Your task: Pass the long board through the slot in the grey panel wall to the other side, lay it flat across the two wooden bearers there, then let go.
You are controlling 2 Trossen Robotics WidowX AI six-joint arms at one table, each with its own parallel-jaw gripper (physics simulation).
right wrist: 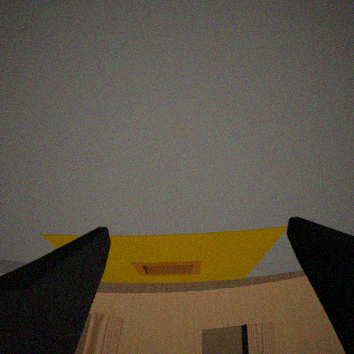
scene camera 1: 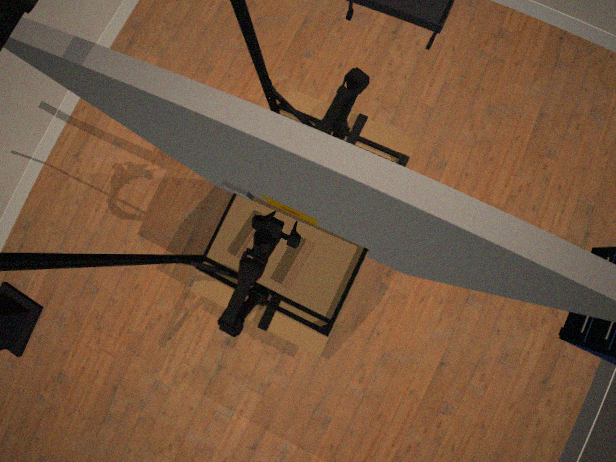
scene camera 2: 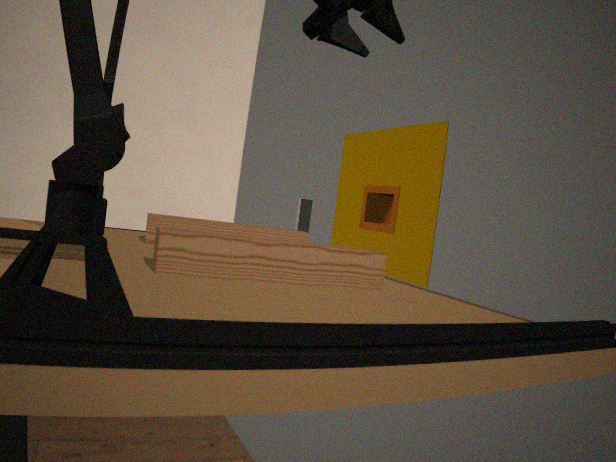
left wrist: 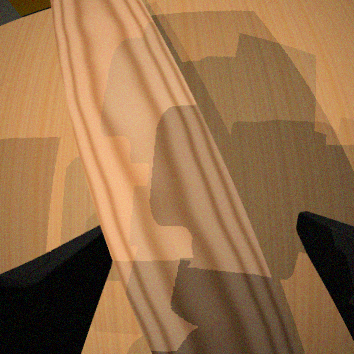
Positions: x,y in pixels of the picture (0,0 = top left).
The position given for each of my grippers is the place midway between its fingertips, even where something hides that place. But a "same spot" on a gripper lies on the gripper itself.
my left gripper: left wrist 208,227
my right gripper: right wrist; scene camera 1 286,216; scene camera 2; not seen in the left wrist view (out of frame)
same spot on my right gripper: [right wrist: 53,294] = [scene camera 2: 349,32]
